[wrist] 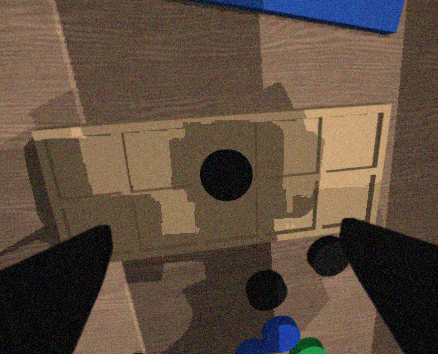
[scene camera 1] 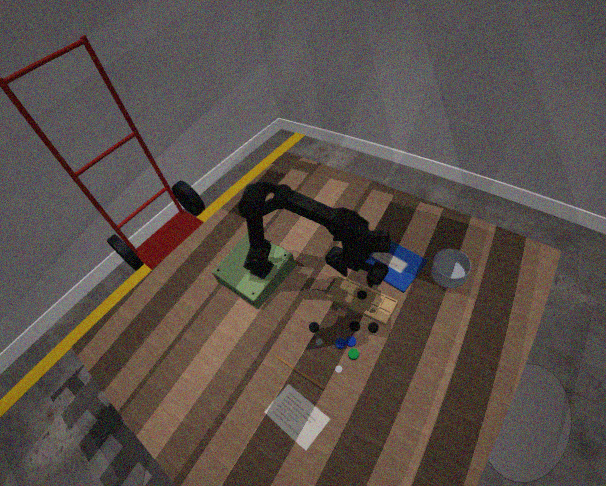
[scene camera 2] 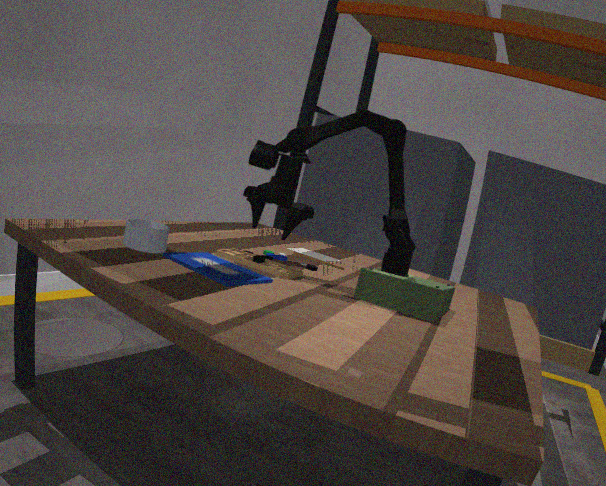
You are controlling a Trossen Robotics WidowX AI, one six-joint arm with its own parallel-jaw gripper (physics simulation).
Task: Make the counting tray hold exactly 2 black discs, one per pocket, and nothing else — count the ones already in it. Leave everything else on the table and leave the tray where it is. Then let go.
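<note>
The wooden counting tray (scene camera 1: 388, 303) (scene camera 2: 291, 274) (wrist: 350, 142) has two rows of pockets. One black disc (scene camera 1: 361, 294) (wrist: 226, 175) shows over its middle column, mostly in the far row in the wrist view, overlapping the line between the rows; whether it lies flat in a pocket I cannot tell. No other disc shows in the tray. My gripper (scene camera 1: 358, 279) (scene camera 2: 270, 232) (wrist: 228, 232) is wide open above the tray, nothing between its fingers. Beside the tray lie a black disc (scene camera 1: 354, 326) (wrist: 266, 290), another black disc (scene camera 1: 373, 327) (wrist: 327, 256) and a third black disc (scene camera 1: 313, 327).
Near the black discs lie two blue discs (scene camera 1: 346, 342) (wrist: 281, 333), a green disc (scene camera 1: 353, 353) (wrist: 307, 346), a white piece (scene camera 1: 338, 369) and a thin stick (scene camera 1: 303, 375). Around stand a blue panel (scene camera 1: 415, 265) (scene camera 2: 253, 278) (wrist: 325, 12), a round bowl (scene camera 1: 440, 268) (scene camera 2: 146, 236) and a paper (scene camera 1: 288, 410).
</note>
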